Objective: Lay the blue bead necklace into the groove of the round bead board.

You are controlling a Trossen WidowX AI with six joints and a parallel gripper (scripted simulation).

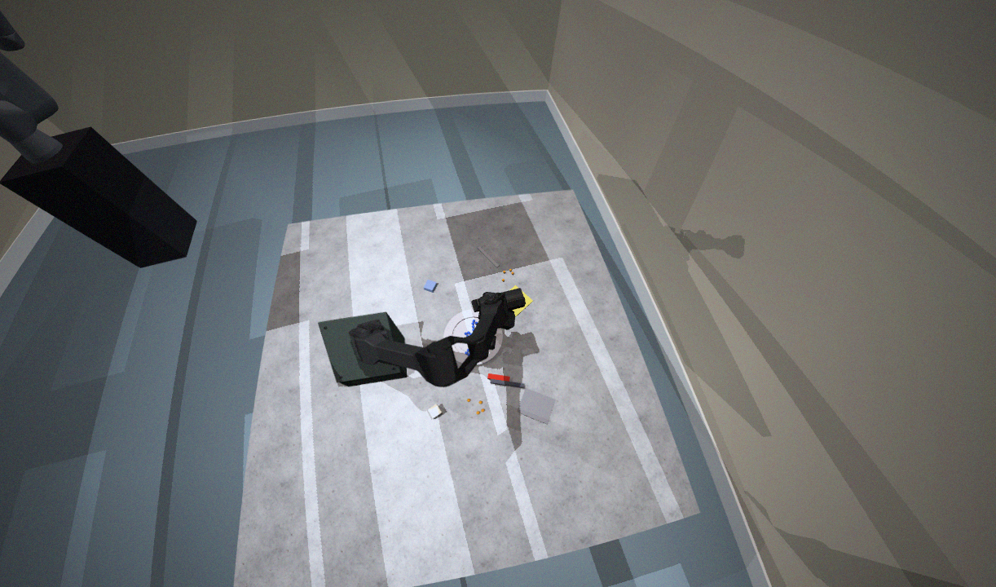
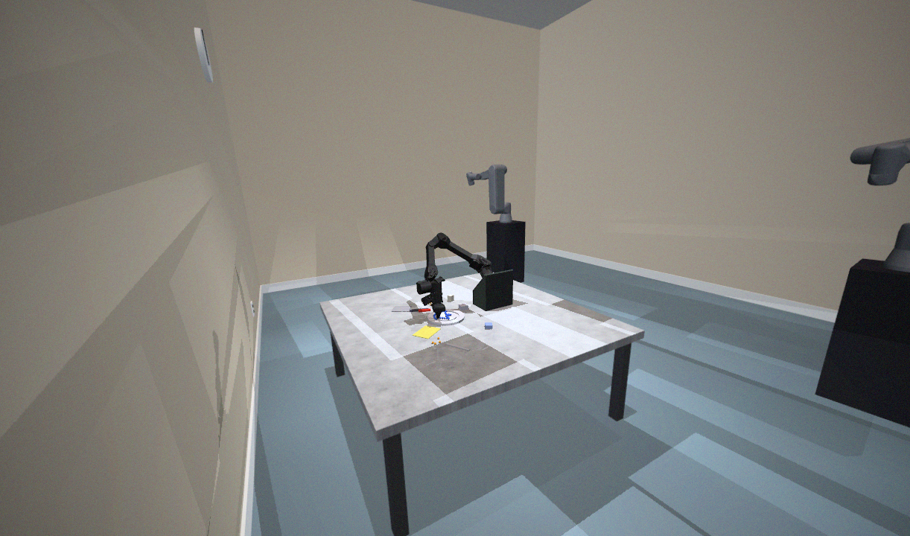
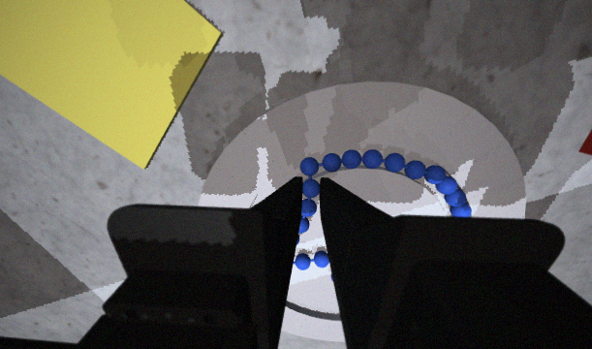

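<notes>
Now: the round white bead board 6 cm behind my gripper tip, 1 cm to the right of it and 1 cm below it. Round my gripper tip: blue block (16 cm behind, 22 cm to the left, 1 cm below); yellow sheet (11 cm ahead, 8 cm to the left, 1 cm below); grey tool (18 cm to the right, 1 cm below).
</notes>
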